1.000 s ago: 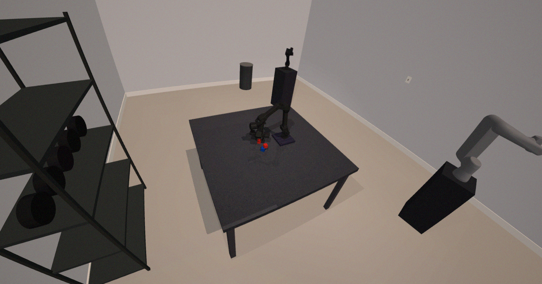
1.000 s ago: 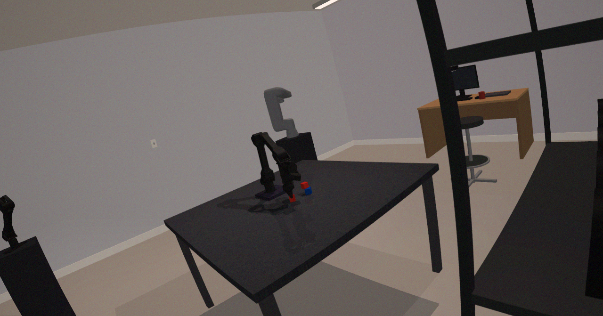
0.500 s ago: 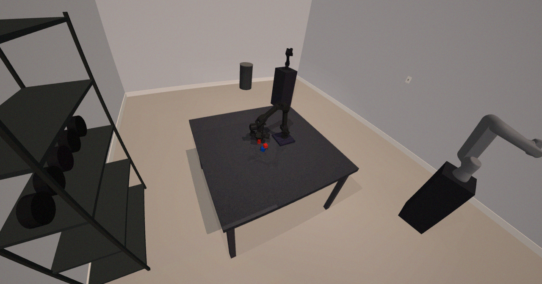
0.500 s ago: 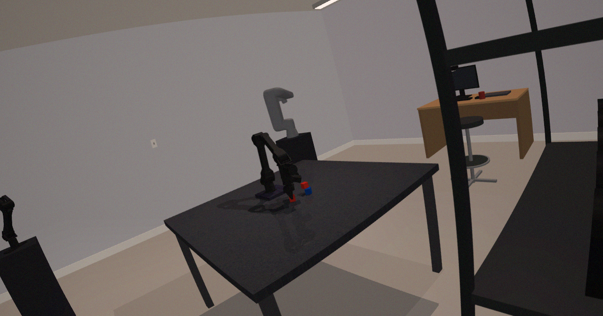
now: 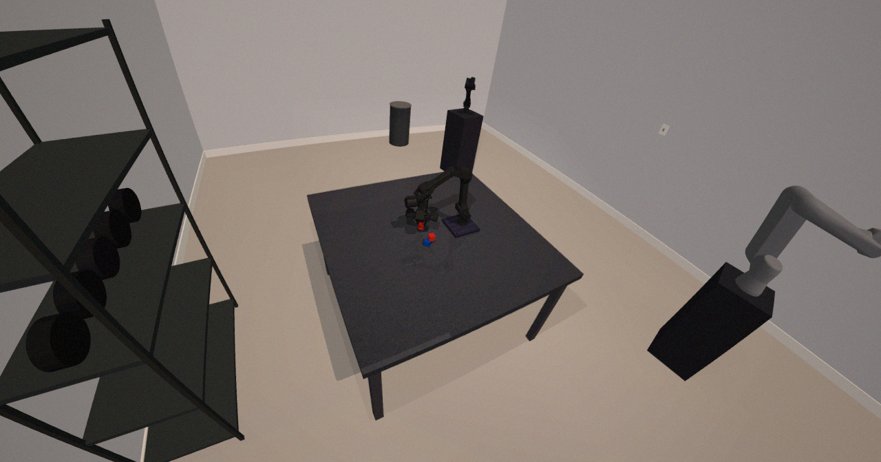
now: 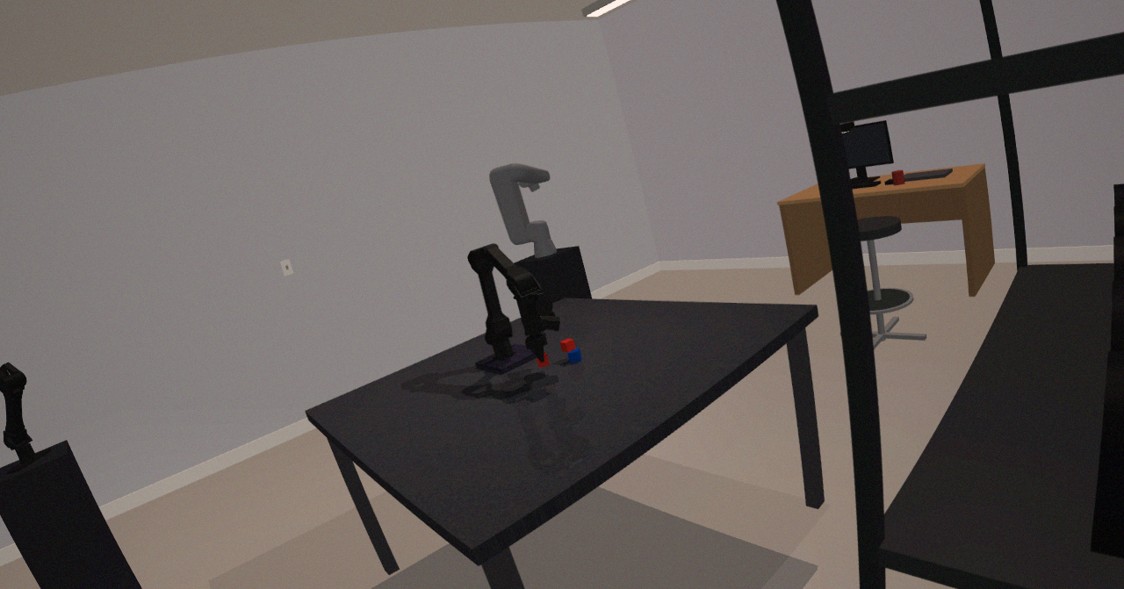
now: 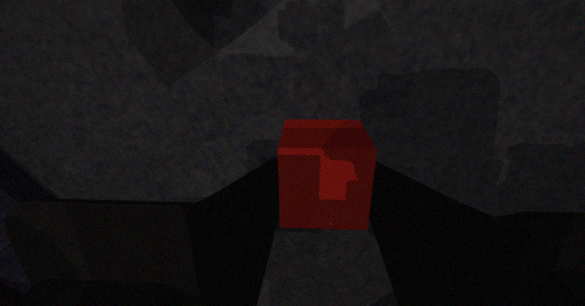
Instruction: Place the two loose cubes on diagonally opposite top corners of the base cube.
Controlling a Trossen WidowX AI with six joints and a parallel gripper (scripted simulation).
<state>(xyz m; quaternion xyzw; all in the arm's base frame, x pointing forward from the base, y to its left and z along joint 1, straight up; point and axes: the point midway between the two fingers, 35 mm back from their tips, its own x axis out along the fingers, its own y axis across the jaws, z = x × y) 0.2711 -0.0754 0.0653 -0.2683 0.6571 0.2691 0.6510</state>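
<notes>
My gripper tip is now 30 mm short of the blue cube, 110 mm to the right of it and 30 mm above it.
</notes>
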